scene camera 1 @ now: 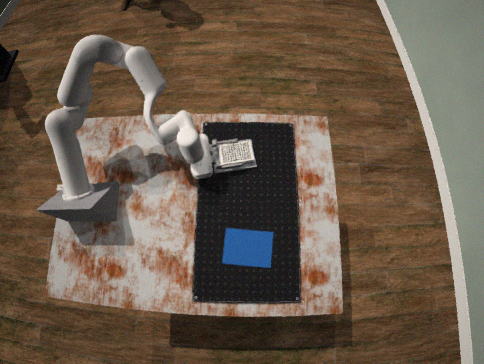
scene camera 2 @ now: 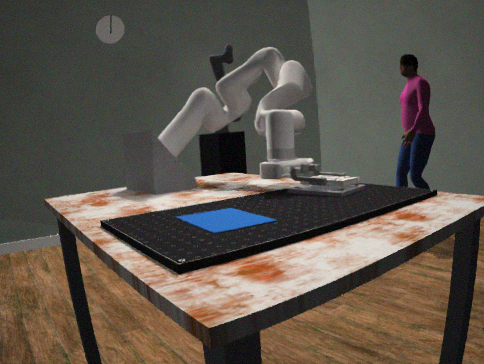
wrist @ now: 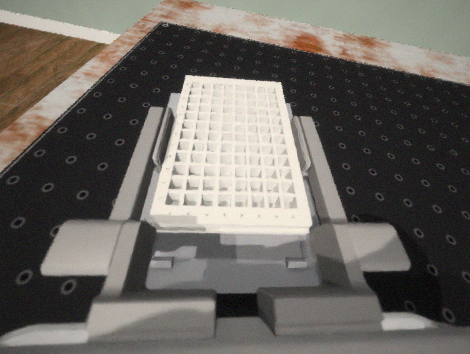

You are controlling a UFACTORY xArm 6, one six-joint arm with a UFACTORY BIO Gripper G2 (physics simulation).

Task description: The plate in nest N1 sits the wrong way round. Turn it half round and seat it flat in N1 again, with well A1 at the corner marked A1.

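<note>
The white well plate [scene camera 1: 238,151] [scene camera 2: 345,179] [wrist: 231,150] is level between the fingers, its long side pointing away from the gripper. My gripper [scene camera 1: 231,156] [scene camera 2: 326,178] [wrist: 232,142] is shut on the plate, with one finger along each long side. The grey nest N1 [scene camera 2: 345,190] [wrist: 235,277] lies under the plate on the black board. In the wrist view its near end and two small corner guides show in front of the plate. The plate looks slightly above the nest in the second scene view. The marks on plate and nest are too small to read.
The black perforated board [scene camera 1: 245,200] [scene camera 2: 150,240] [wrist: 400,165] lies on the rust-stained table [scene camera 1: 150,225] [scene camera 2: 400,220]. A flat blue rectangle [scene camera 1: 248,248] [scene camera 2: 225,220] lies on the board, away from the nest. A person [scene camera 2: 417,110] stands behind the table.
</note>
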